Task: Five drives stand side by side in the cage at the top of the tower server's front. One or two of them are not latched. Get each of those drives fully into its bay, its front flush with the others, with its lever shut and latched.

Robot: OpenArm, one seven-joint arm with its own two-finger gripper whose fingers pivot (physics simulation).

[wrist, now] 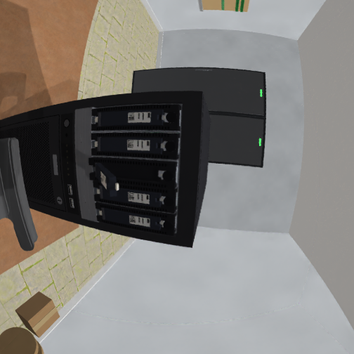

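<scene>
The tower server (pixel 196 112) lies sideways across the wrist view, its drive cage facing the camera. Five drives run side by side. The first (pixel 139 117), second (pixel 138 145), fourth (pixel 138 198) and fifth (pixel 139 220) have levers lying flat along their fronts. The middle drive (pixel 142 172) seems to stand slightly proud of its neighbours. Its lever (pixel 104 181) is swung out from the left end, its pale tip over the edge of the fourth drive. My gripper is open and apart from the server; one finger (pixel 19 200) shows at the left, the other is out of view.
Two dark boxes (pixel 200 90) (pixel 236 140) with green lights stand behind the server. A brown carton (pixel 38 314) and a round brown object (pixel 19 342) are at the lower left. Part of another carton (pixel 225 5) shows at the top. A pale wall (pixel 200 290) lies beyond.
</scene>
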